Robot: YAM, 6 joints.
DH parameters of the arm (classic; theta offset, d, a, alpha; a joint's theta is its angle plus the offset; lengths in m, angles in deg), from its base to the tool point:
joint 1: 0 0.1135 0.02 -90
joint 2: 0 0 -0.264 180
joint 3: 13.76 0 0.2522 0
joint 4: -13.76 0 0.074 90
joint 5: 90 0 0 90
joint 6: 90 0.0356 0 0
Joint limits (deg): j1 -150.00..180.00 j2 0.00..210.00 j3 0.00..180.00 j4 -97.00..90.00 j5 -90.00..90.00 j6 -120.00..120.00
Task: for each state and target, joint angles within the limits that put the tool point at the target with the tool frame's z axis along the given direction. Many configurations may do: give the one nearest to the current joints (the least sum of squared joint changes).
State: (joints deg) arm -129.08 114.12 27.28 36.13 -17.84 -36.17
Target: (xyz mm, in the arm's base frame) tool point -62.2 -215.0 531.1 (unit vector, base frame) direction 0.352 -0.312 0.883
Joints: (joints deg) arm -110.13 76.28 75.60 79.67 -25.95 -36.17
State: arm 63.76 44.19 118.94 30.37 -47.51 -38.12
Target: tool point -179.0 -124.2 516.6 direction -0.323 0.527 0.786
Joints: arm 40.48 10.84 84.80 9.05 -37.63 -38.12
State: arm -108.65 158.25 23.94 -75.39 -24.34 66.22
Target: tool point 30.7 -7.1 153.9 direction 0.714 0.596 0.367
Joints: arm -79.44 123.39 1.40 -96.90 -54.22 66.22
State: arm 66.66 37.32 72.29 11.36 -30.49 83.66
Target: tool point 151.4 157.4 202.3 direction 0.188 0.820 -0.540
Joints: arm 41.54 61.92 29.89 -6.24 -29.29 83.66
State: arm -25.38 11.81 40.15 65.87 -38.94 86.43
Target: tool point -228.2 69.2 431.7 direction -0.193 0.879 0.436
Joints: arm -9.72 0.11 61.45 66.49 -56.49 86.43
